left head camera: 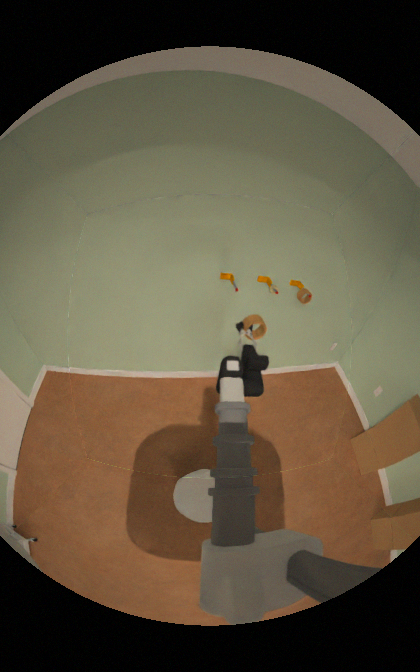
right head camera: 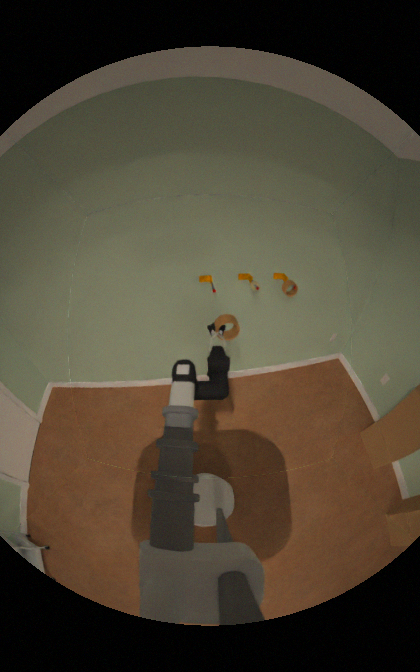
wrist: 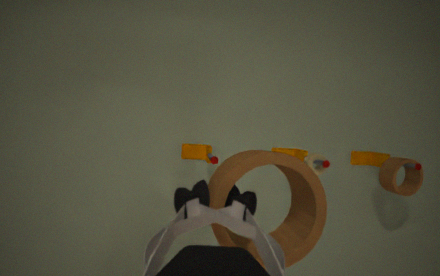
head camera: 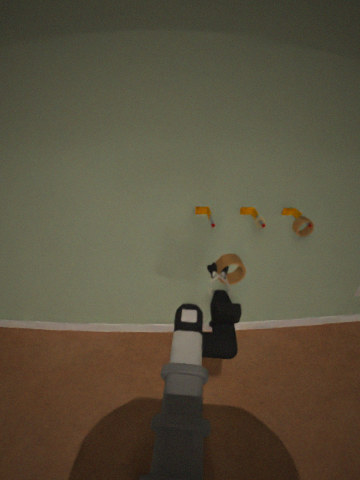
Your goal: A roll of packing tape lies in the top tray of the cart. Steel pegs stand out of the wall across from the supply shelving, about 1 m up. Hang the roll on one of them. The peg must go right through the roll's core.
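Places are measured from the robot's base along level axes (x ahead, y left, z up), in millimetres.
Pixels of known places: gripper, fingertip midpoint: (wrist: 215, 196) (head camera: 217, 264).
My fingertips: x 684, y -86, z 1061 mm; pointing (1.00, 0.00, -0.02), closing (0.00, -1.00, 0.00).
Ahead of a thing's pixels: the offset from my fingertips to its top centre. "spot": to the spot under its first point. Level surfaces: height alone.
My gripper (head camera: 218, 270) (left head camera: 245, 328) (right head camera: 216, 329) (wrist: 215, 196) is shut on the near left wall of the brown tape roll @(dx -21, dy -41, dz +48 mm) (head camera: 230, 258) (left head camera: 255, 319) (right head camera: 227, 318) (wrist: 320, 210). The roll's open core faces the wall, turned slightly. The left peg @(spot: dx +338, dy +11, dz +3 mm) (head camera: 211, 220) (left head camera: 236, 288) (right head camera: 214, 290) (wrist: 214, 159) is bare, with a red tip. In the wrist view its tip shows just outside the roll's upper left rim. The middle peg @(spot: dx +327, dy -242, dz -1 mm) (head camera: 263, 225) (wrist: 326, 163) carries a small pale ring. The right peg @(spot: dx +358, dy -492, dz +1 mm) (head camera: 310, 225) (wrist: 418, 166) carries another brown roll. The held roll partly hides the middle peg's orange mount in the wrist view.
Orange mounts @(spot: dx +460, dy +56, dz -1 mm) (head camera: 202, 210) (wrist: 196, 151) hold the pegs on the green wall (head camera: 100, 175). Brown boxes (left head camera: 390, 440) (right head camera: 395, 430) stand at the right. A pale door-like panel (left head camera: 11, 425) is at the left. The extended arm (head camera: 185, 395) reaches over the brown floor @(dz -1088 mm) (head camera: 300, 390).
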